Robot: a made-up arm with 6 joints.
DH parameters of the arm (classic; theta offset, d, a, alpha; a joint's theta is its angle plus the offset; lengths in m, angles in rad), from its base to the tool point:
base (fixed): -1.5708 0.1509 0 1.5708
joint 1: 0 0.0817 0.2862 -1.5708
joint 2: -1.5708 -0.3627 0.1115 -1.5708
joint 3: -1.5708 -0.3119 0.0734 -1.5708
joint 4: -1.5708 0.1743 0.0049 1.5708
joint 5: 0 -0.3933 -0.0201 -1.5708
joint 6: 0 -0.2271 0.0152 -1.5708
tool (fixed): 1.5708 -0.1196 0 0
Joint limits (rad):
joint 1: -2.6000..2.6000
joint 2: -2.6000..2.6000
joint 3: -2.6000..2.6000
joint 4: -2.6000..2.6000
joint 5: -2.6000..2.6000
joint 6: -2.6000..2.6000
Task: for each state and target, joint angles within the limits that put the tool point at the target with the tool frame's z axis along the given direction. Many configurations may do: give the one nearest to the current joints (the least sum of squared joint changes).
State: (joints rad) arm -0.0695 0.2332 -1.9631 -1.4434 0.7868 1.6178
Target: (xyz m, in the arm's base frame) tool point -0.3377 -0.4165 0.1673 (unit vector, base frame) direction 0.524 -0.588 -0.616
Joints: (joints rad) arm 0.6633 -0.2262 -1.7528 -1.5216 0.8296 1.5732
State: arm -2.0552 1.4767 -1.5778 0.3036 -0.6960 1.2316
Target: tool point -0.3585 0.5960 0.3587 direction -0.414 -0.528 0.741
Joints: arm -1.7931 1.2201 -2.0818 -0.0165 -0.7388 1.1807
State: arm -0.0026 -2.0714 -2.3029 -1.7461 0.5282 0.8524
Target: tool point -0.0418 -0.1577 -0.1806 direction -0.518 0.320 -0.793
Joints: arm -0.0453 -2.2266 -2.5790 -1.3396 0.5489 0.7442
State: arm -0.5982 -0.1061 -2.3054 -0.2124 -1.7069 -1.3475
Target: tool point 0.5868 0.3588 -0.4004 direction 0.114 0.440 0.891
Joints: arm -1.2777 -1.0036 -2.6000 0.2931 -2.3061 -1.6342
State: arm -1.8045 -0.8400 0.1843 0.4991 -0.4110 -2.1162
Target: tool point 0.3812 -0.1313 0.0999 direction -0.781 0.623 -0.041
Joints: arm -2.0725 -1.2360 0.1611 0.2822 0.0374 -2.4107
